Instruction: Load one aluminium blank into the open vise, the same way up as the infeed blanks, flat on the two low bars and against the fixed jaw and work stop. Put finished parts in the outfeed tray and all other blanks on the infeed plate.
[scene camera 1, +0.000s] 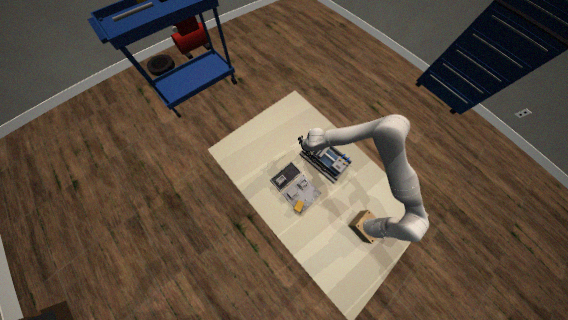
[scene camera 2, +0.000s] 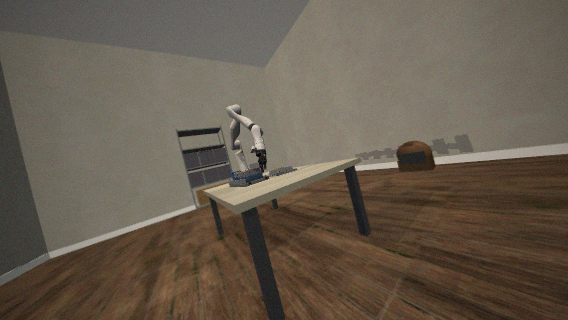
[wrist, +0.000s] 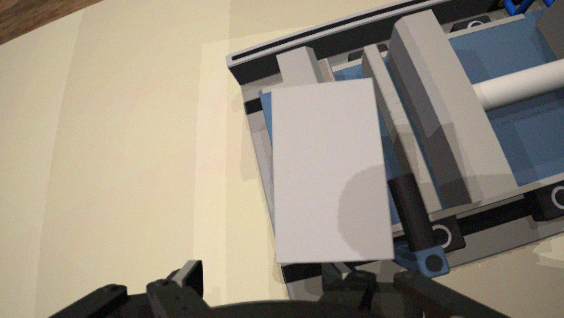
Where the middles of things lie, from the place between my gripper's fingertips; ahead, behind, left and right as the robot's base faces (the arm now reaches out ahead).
Scene:
Right now my hand is 80 mm past the work stop rod (wrist: 414, 219), 30 mm below it and 20 mm to the left of it.

